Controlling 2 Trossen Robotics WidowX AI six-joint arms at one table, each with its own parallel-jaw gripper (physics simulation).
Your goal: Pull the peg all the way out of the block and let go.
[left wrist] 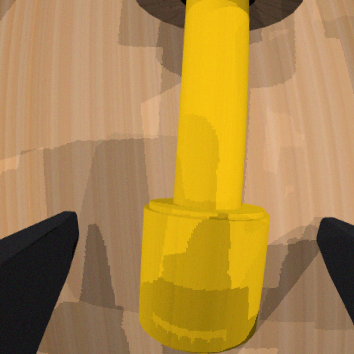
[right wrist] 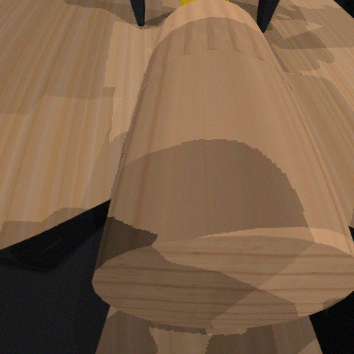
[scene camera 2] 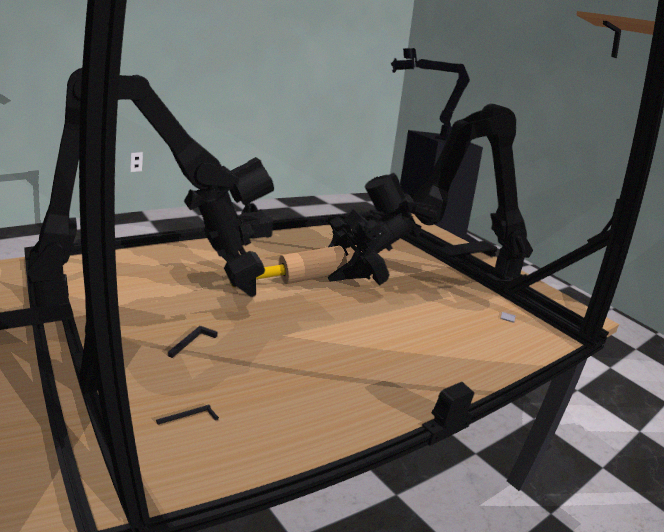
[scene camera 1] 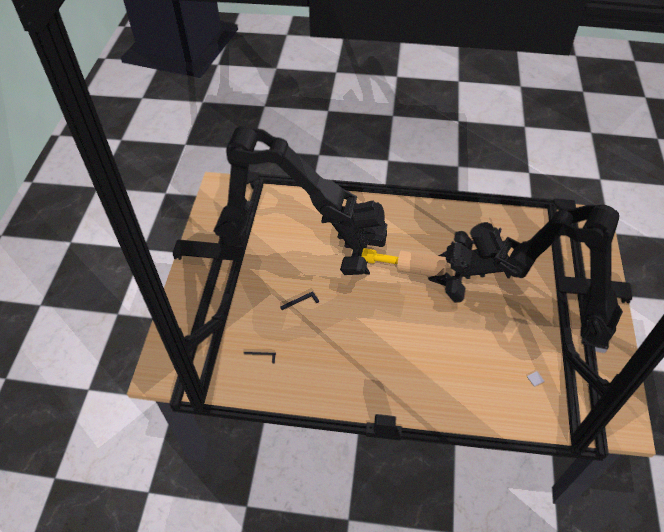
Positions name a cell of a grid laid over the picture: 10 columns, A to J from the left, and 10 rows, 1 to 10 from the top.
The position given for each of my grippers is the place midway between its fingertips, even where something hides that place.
my right gripper: right wrist F6; scene camera 2 E6; scene camera 1 G6; not seen in the left wrist view (out of frame)
